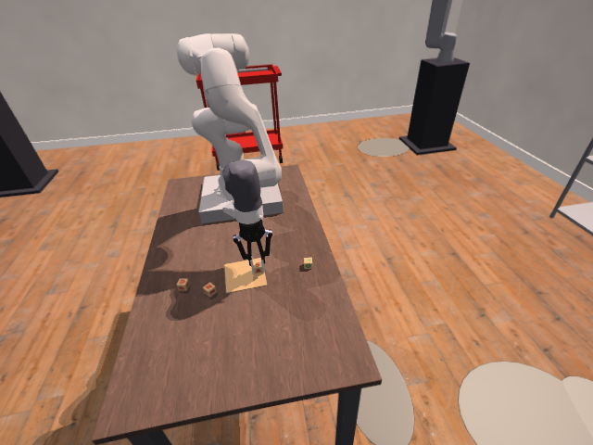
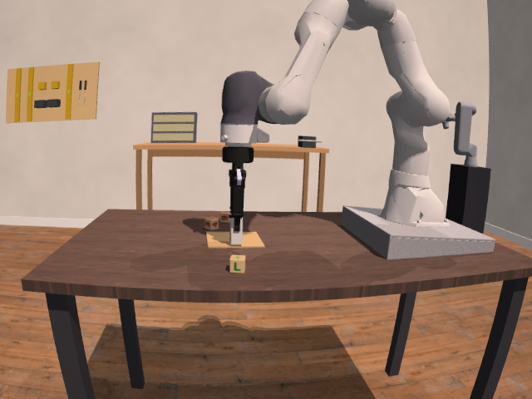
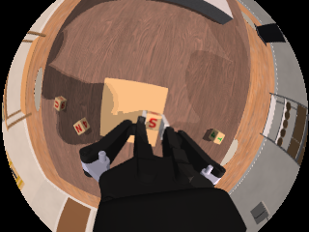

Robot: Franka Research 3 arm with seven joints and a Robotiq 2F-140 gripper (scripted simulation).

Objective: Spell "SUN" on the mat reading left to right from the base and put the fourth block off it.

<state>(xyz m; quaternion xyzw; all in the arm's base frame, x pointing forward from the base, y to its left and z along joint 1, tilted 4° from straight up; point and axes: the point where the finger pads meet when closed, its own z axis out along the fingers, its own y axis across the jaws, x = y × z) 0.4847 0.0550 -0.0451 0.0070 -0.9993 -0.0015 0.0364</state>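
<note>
Now: the S block 20 mm below my hand. Round my hand: mat (50 mm to the right, 40 mm below); then N block (60 mm ahead, 170 mm to the right, 30 mm below); then green L block (10 mm ahead, 180 mm to the left, 30 mm below).
</note>
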